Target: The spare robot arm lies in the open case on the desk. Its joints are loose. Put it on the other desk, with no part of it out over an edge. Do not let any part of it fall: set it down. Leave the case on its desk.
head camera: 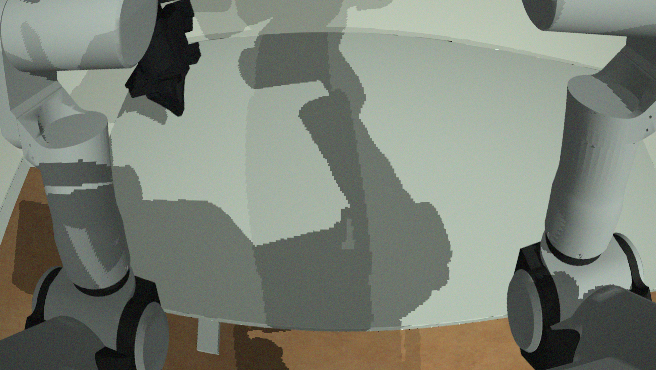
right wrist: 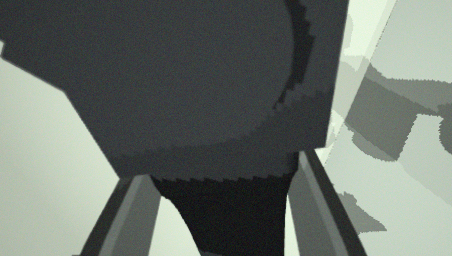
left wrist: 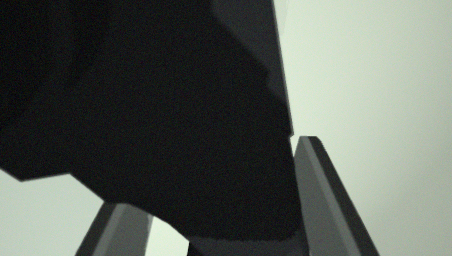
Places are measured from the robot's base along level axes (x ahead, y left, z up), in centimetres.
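Pixels of known places: right gripper, fingertip midpoint: (right wrist: 225, 146).
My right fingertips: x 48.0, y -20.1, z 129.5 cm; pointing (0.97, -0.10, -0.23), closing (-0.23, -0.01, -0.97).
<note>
Behind a point stands the place of what it marks.
The spare robot arm shows as a black jagged end piece (head camera: 167, 60) {x 43.8, y 21.0, z 110.9 cm} hanging beside my left forearm at the upper left of the head view; the rest is out of that view. My left gripper (left wrist: 228, 149) {x 49.3, y 17.0, z 127.0 cm} is shut on a black part of the spare arm (left wrist: 165, 100), which fills much of the left wrist view. My right gripper (right wrist: 225, 146) {x 48.0, y -20.1, z 129.5 cm} is shut on another dark part of the spare arm (right wrist: 175, 85). Both grippers are outside the head view. A pale desk (head camera: 480, 150) {x 57.1, y -31.7, z 72.1 cm} lies below and between my arms. The case does not show in these views.
Broad shadows of the arms fall across the pale desk top. Its near edge curves across the lower part of the head view, with a pale desk leg (head camera: 208, 337) {x 31.9, y 43.8, z 2.6 cm} below it. The brown floor (head camera: 340, 352) {x 29.2, y -1.6, z 0.1 cm} shows in front. My forearms stand at both sides of the desk top.
</note>
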